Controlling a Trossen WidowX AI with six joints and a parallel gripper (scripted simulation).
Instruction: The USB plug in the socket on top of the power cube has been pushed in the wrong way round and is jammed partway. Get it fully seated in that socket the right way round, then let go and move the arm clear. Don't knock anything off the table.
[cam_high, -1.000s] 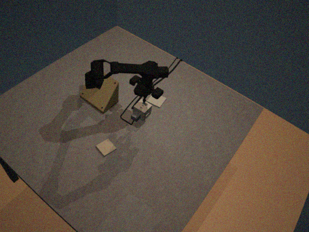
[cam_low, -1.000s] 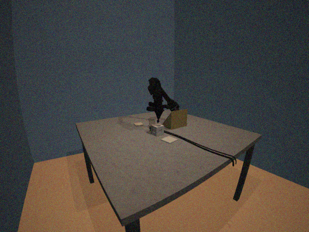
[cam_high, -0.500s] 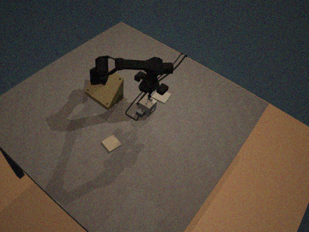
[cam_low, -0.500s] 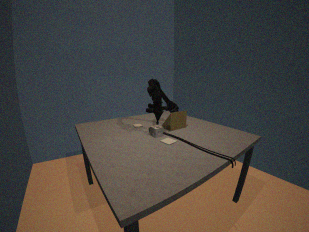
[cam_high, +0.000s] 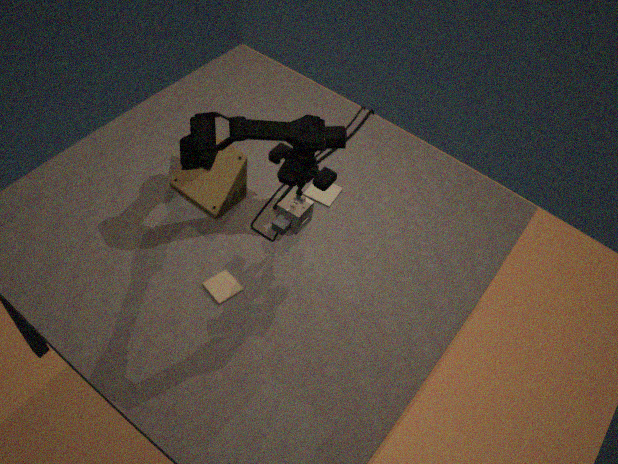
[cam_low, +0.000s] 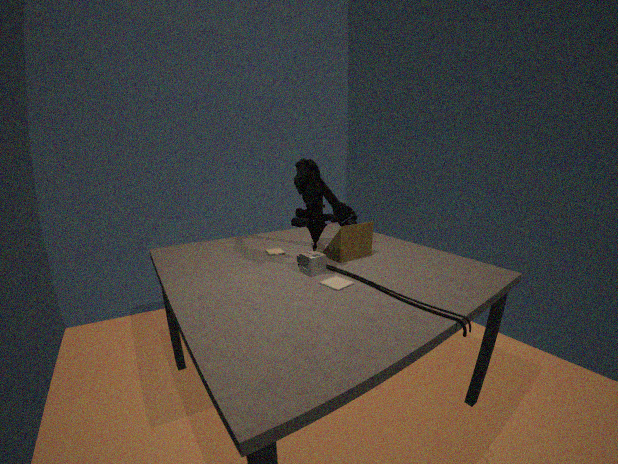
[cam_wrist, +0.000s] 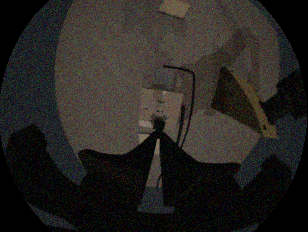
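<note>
Right now my gripper tip is 2 cm above the USB plug. Round my gripper tip: flat white pad 14 cm to the left, 13 cm below.
</note>
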